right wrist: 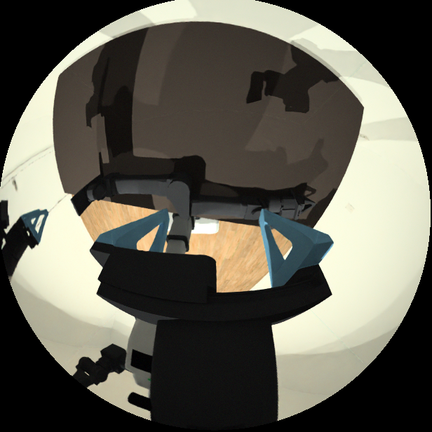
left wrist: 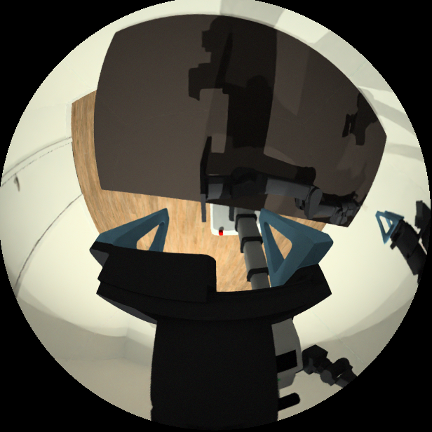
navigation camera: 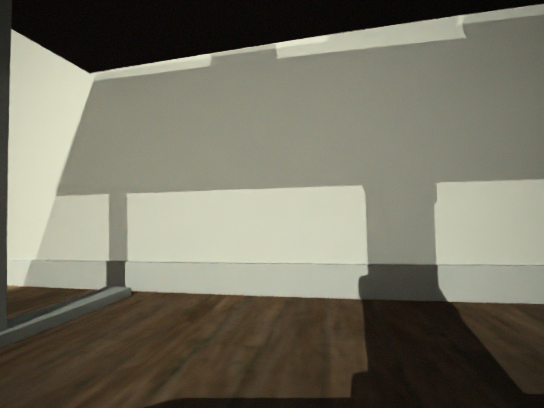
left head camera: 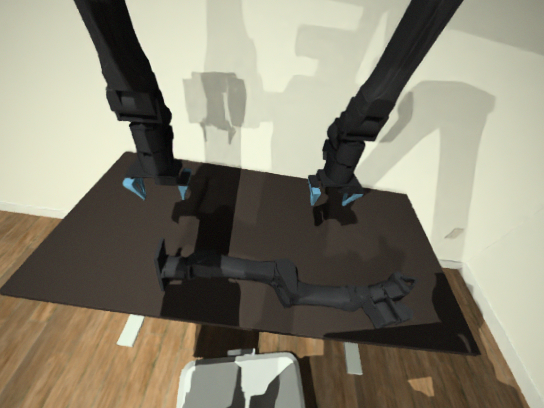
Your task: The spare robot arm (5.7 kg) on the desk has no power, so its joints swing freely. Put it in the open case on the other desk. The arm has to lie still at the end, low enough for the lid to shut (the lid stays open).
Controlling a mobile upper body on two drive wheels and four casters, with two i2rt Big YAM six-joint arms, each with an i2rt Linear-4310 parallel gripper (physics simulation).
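Frame: origin at the left arm's base, x down, y back, z left, level; centimetres.
Seen in the pictures: left gripper, fingertip midpoint: [left head camera: 164, 198]; right gripper, fingertip midpoint: [left head camera: 327, 204].
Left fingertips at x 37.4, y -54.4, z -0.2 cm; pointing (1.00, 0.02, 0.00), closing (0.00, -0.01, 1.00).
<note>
A point is followed by its place in that frame.
The dark grey spare arm [left head camera: 240, 267] [left wrist: 285, 187] [right wrist: 220, 207] lies stretched along the near part of the dark desk [left head camera: 100, 245] @(y -61.1, x 69.0, z 29.0 cm) [left wrist: 150, 100] [right wrist: 200, 100]. Its flat base plate stands on edge at the left end; its gripper end lies at the right, near the desk's right edge. My left gripper [left head camera: 162, 192] @(y -54.4, x 37.4, z -0.2 cm) [left wrist: 213, 213] is open and empty, above the desk, farther back than the spare arm's base end. My right gripper [left head camera: 328, 200] @(y -53.7, x 38.2, z -44.7 cm) [right wrist: 214, 213] is open and empty, above the desk, farther back than the spare arm's forearm. The case and the other desk do not show.
My white base [left head camera: 207, 382] @(y -23.3, x 115.0, z -8.1 cm) shows at the desk's near edge in the left head camera. Light desk feet [left head camera: 131, 330] [left head camera: 353, 358] stick out below that edge. A pale wall [left head camera: 280, 140] @(y -109.2, x 51.5, z -40.3 cm) rises behind the desk. The navigation camera shows a grey desk foot [navigation camera: 75, 310] @(y -95.5, x 139.1, z 24.4 cm) on the floor at the left.
</note>
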